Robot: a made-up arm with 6 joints.
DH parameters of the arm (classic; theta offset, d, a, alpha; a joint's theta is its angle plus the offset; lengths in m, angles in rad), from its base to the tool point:
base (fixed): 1.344 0 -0.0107 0
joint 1: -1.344 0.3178 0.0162 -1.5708
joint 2: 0.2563 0 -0.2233 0
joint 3: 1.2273 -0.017 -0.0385 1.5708
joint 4: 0 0.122 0.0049 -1.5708
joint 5: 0 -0.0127 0.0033 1.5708
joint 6: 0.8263 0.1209 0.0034 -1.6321
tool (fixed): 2.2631 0.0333 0 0
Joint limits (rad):
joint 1: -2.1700..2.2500
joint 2: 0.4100..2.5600
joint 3: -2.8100..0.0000
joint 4: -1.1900..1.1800
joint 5: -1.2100..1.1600
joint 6: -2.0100..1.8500
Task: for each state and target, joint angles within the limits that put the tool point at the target. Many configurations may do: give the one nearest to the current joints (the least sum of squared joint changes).
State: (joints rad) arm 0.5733 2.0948 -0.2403 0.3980 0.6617 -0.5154
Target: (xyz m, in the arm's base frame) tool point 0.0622 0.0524 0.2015
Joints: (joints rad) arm 0.5720 2.5600 -0.2497 0.3787 0.4037 -0.4323
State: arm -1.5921 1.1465 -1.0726 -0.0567 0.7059 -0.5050
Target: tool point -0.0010 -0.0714 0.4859
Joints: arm -1.5703 0.5878 -0.8814 -0.0193 1.0684 -0.6076
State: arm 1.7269 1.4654 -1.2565 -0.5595 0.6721 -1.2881
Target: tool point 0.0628 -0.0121 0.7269
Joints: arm 1.6289 0.8539 -2.0623 -0.9035 0.4057 -1.3405
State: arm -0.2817 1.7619 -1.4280 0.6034 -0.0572 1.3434
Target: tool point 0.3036 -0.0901 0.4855
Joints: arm -0.1099 1.5731 -1.1752 0.6491 0.1018 1.3741
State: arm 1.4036 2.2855 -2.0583 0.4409 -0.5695 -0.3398
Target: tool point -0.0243 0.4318 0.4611
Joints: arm 1.6743 2.2724 -1.8171 0.4069 -0.5091 -0.3617
